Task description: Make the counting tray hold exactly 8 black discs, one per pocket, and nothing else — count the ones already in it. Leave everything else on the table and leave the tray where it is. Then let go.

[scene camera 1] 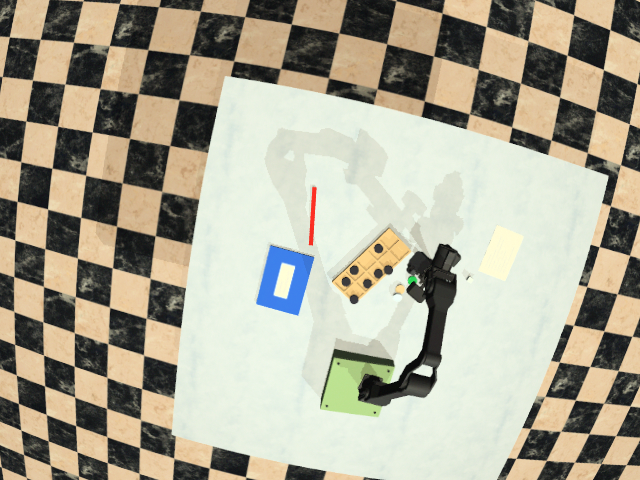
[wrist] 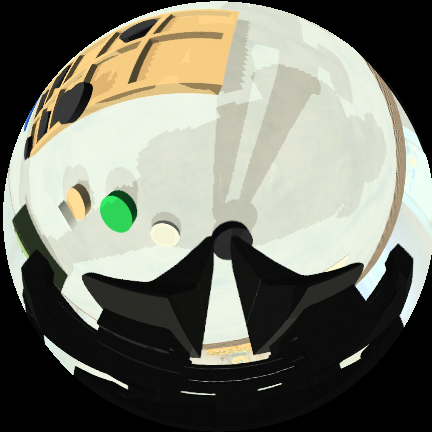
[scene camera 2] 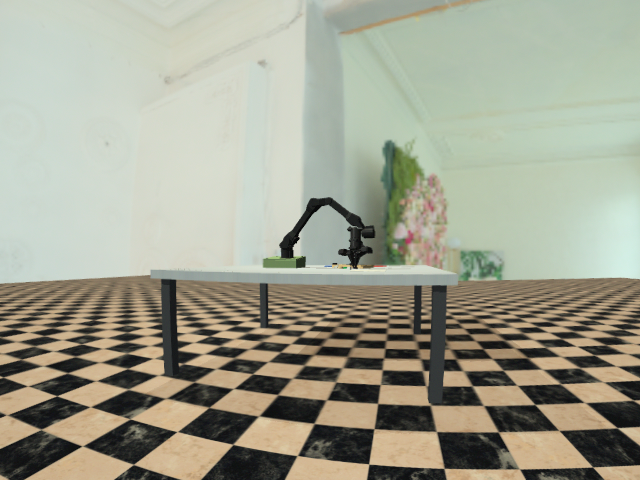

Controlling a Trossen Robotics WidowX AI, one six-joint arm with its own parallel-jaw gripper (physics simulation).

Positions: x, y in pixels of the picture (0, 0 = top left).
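I see that a green disc (wrist: 118, 210) is resting on the table.
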